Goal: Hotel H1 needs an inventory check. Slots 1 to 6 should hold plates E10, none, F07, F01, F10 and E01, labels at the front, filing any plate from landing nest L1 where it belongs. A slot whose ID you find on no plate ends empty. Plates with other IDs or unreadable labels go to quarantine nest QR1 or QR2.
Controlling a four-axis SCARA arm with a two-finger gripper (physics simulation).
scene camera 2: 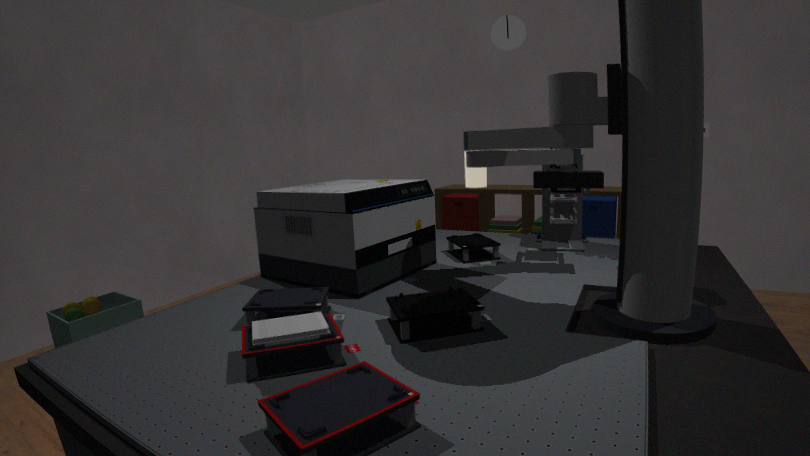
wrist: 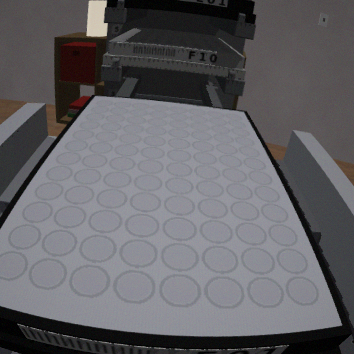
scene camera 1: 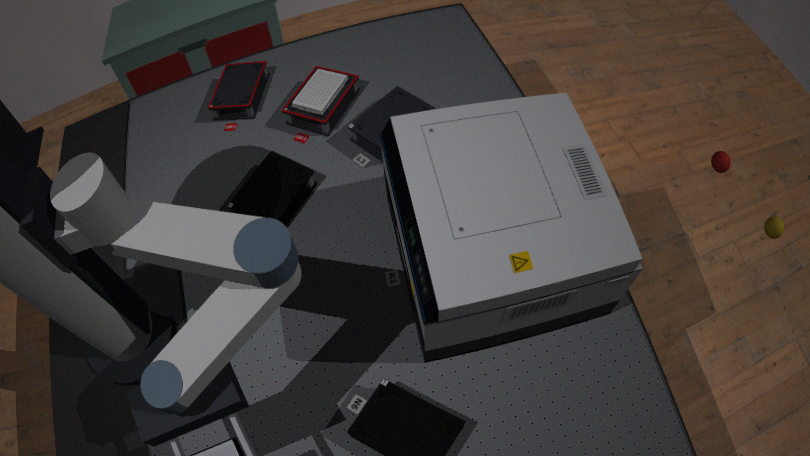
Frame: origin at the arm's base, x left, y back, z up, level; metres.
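Where they show: gripper, fingertip midpoint: [wrist: 166, 135]; arm's base, origin of the base link: [scene camera 2: 652, 318] [scene camera 1: 129, 332].
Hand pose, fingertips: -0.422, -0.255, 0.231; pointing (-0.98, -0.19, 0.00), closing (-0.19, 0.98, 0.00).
Each offset is from my fingertips to the top centre of the thing, as dx, dy, dz. "spot": to the spot under its first point.
My gripper [wrist: 166, 135] is shut on a white-topped plate {+0.024, +0.005, +0.003} [wrist: 179, 205] [scene camera 1: 219, 448] with a black rim, level before the hotel [wrist: 150, 85] [scene camera 2: 573, 231]. The plate's front label is cut off at the wrist view's bottom edge; I cannot read its ID for certain. In the hotel, plate F10 {-0.126, -0.024, +0.027} [wrist: 175, 53] sits below plate E01 {spot: -0.064, -0.007, +0.052} [wrist: 190, 7]; a slot mark 5 shows beside them. The lower slots are hidden. Landing nest L1 {+0.719, -0.450, -0.164} [scene camera 1: 391, 116] [scene camera 2: 286, 297] holds no plate. One red-rimmed quarantine nest {+0.986, -0.113, -0.162} [scene camera 1: 238, 84] [scene camera 2: 340, 402] is empty; a white plate {+0.858, -0.313, -0.154} [scene camera 1: 321, 90] [scene camera 2: 290, 327] lies on the other.
A large white instrument {+0.354, -0.555, +0.033} [scene camera 1: 487, 198] [scene camera 2: 317, 226] stands beside L1. A black nest {+0.626, -0.154, -0.158} [scene camera 1: 272, 184] [scene camera 2: 435, 303] stands in front of the arm's column [scene camera 2: 660, 169]. Another black nest {+0.074, -0.277, -0.162} [scene camera 1: 405, 419] [scene camera 2: 473, 241], labelled N6 in scene camera 1, stands past the instrument.
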